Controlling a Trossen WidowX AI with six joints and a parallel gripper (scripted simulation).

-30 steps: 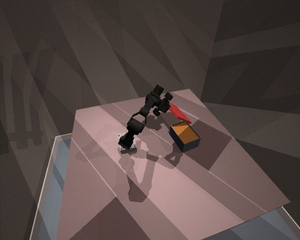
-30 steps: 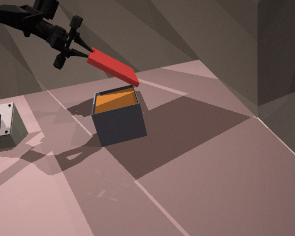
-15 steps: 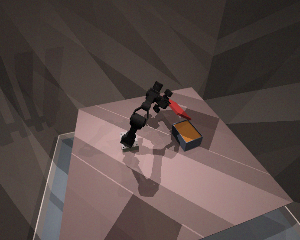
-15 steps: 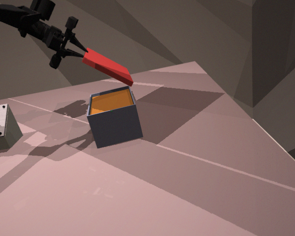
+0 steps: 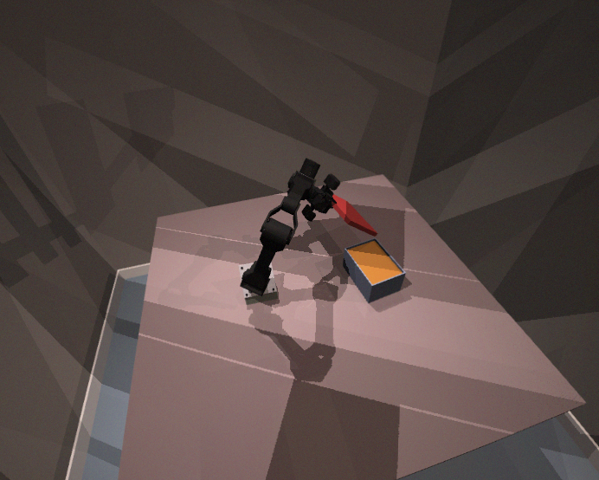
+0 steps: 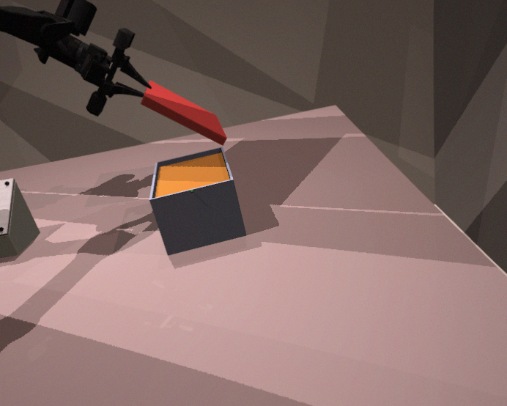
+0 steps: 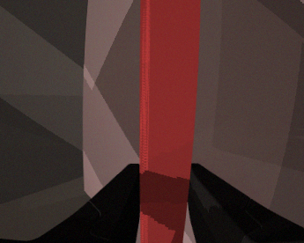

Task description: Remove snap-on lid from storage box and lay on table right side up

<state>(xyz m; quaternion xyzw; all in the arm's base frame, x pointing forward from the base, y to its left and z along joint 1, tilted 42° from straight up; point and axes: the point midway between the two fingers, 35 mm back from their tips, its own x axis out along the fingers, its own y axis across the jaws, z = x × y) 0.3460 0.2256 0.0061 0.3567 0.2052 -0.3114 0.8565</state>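
My gripper tip is now 6 cm short of the red lid, 1 cm to the right of it and 5 cm above it. Round my gripper tip: storage box 8 cm ahead, 22 cm to the right, 18 cm below.
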